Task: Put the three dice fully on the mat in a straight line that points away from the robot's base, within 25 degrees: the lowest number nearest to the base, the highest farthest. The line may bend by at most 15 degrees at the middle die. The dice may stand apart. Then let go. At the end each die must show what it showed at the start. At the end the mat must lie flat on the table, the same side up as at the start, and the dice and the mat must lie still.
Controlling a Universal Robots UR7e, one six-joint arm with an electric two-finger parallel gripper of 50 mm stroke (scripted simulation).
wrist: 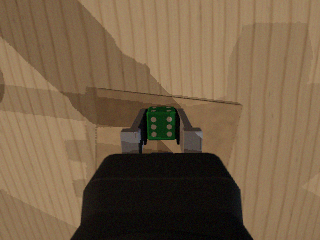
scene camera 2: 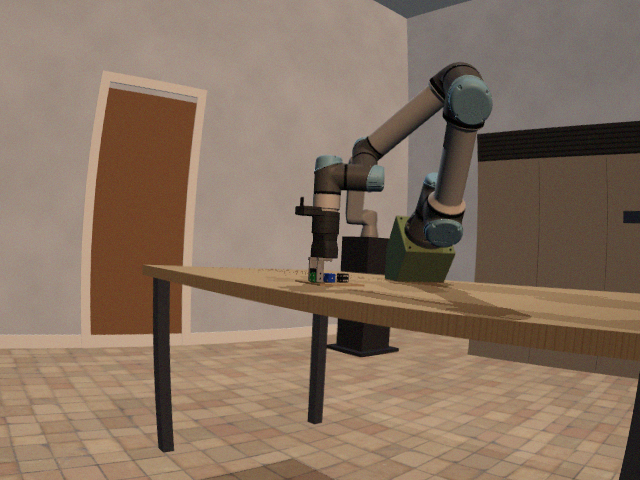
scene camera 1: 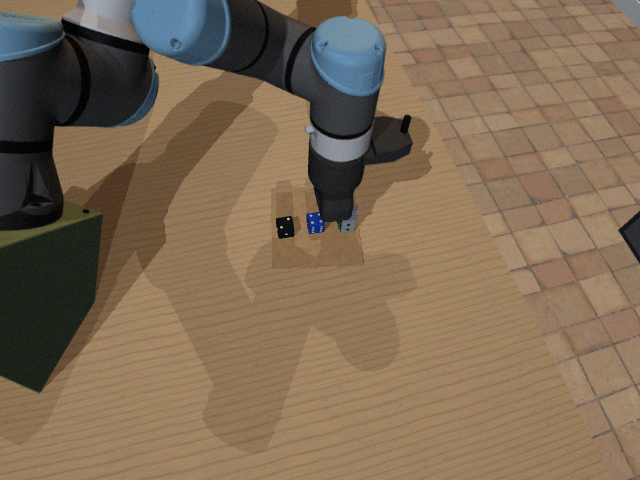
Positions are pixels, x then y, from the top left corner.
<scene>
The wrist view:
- my gripper: 161,119
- green die: 161,121
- mat: 116,110
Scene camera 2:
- my gripper: 315,281
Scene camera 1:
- my gripper: 344,221
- mat: 330,248
</scene>
